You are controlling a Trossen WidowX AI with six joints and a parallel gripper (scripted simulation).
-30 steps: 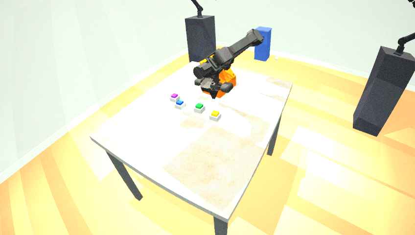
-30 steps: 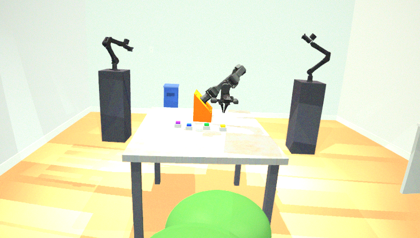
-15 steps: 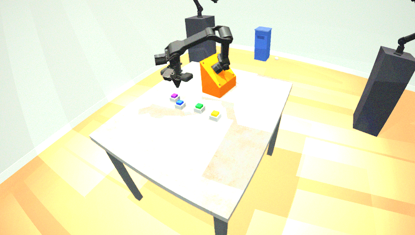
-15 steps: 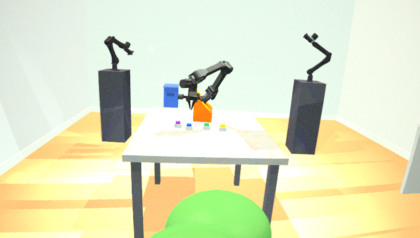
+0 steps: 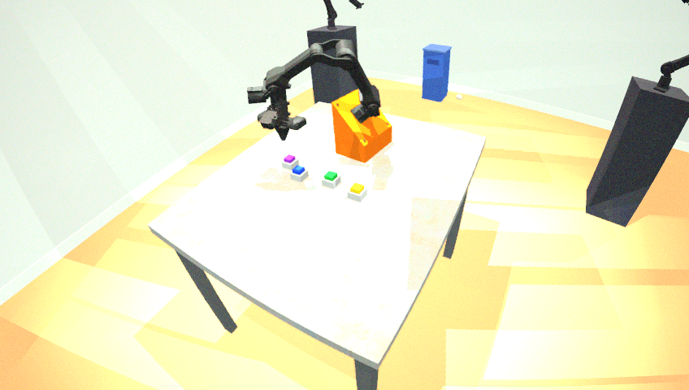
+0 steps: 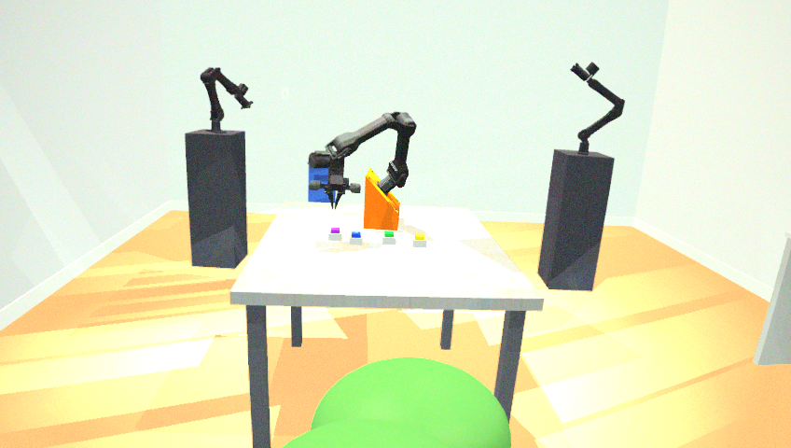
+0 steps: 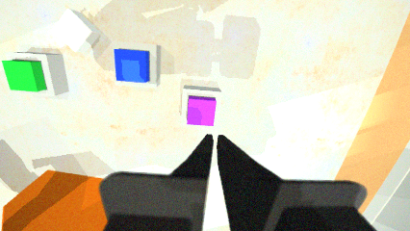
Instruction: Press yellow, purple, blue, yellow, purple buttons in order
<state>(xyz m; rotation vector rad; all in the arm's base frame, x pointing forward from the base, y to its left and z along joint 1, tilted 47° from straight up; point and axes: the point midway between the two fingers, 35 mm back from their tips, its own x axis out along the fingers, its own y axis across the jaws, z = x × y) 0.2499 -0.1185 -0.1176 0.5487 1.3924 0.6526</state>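
Right now my gripper tip is 1 cm past the purple button, 1 cm to the right of it and 8 cm above it. Also, from my gripper tip: blue button (3 cm ahead, 9 cm to the left, 8 cm below); then white block (6 cm ahead, 16 cm to the left, 10 cm below); then green button (21 cm to the left, 8 cm below).
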